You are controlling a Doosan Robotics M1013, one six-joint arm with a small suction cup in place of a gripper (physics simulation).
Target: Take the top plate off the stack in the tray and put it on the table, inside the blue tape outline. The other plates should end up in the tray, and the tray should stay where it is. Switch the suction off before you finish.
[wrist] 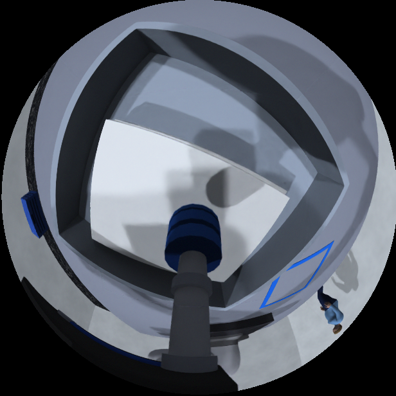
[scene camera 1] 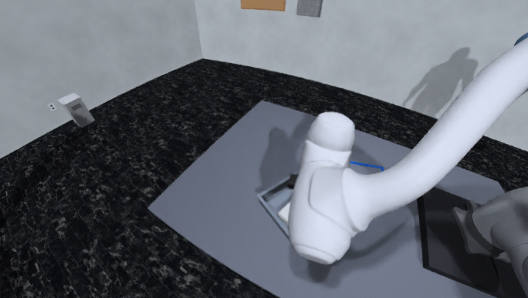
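Pixels of known places: arm's base, origin of its link: [scene camera 1: 478, 233].
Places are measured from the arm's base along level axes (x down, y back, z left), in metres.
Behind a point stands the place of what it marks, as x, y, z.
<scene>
The light grey tray [scene camera 1: 272, 215] @[-0.012, -0.791, 0.140] [wrist: 75, 165] stands on the grey table and is partly hidden by the arm in scene camera 1. A white plate [scene camera 1: 285, 212] @[0.010, -0.753, 0.105] [wrist: 135, 170] lies on top of the stack inside it, toward one side; the plates under it are hard to tell apart. My dark blue suction cup [wrist: 193, 217] is over this plate with nothing on it, apart from its round shadow on the plate. The arm hides the cup in scene camera 1. The blue tape outline [scene camera 1: 367, 165] @[0.038, -0.428, -0.255] [wrist: 270, 291] is on the table outside the tray, partly hidden in scene camera 1.
A small black block [scene camera 1: 293, 179] @[-0.118, -0.757, 0.058] is at the tray's far edge. The arm's base [scene camera 1: 505, 220] @[-0.154, -0.080, 0.038] stands on a black plate [scene camera 1: 440, 235] @[0.003, -0.181, 0.045] at the right. A person in light blue [wrist: 334, 315] stands beyond the table, and a grey bin [scene camera 1: 77, 111] stands by the wall.
</scene>
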